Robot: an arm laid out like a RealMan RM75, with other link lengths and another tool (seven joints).
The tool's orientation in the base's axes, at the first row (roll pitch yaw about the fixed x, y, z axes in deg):
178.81 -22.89 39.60
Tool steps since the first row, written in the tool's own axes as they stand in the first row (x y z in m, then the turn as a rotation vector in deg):
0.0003 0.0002 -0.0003 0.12 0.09 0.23
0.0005 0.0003 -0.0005 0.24 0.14 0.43
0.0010 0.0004 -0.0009 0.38 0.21 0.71
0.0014 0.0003 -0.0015 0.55 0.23 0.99
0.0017 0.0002 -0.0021 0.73 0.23 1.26
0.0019 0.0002 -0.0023 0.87 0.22 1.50
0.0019 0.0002 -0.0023 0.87 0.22 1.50
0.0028 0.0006 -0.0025 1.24 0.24 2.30
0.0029 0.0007 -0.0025 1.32 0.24 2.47
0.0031 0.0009 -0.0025 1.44 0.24 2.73
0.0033 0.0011 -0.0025 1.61 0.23 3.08
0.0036 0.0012 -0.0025 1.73 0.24 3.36
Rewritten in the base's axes. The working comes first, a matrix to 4 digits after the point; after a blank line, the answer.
The tool's axes in the first row as the columns of a matrix, in the base's axes (used below as rounded here):
0.7098 0.6311 0.3129
0.5872 -0.7755 0.2319
0.3890 0.0191 -0.9211

0.0002 0.0000 0.0004 0.21 0.05 -0.16
0.0004 -0.0001 0.0007 0.39 0.13 -0.30
0.0007 0.0001 0.0012 0.62 0.22 -0.50
0.0007 0.0002 0.0019 0.85 0.37 -0.69
0.0007 0.0004 0.0026 1.06 0.54 -0.87
0.0008 0.0004 0.0029 1.23 0.69 -1.04
0.0008 0.0004 0.0029 1.23 0.69 -1.04
0.0016 0.0006 0.0034 1.75 1.08 -1.63
0.0017 0.0006 0.0034 1.86 1.16 -1.76
0.0020 0.0005 0.0035 2.03 1.29 -1.95
0.0023 0.0005 0.0036 2.25 1.48 -2.21
0.0025 0.0006 0.0037 2.43 1.61 -2.42

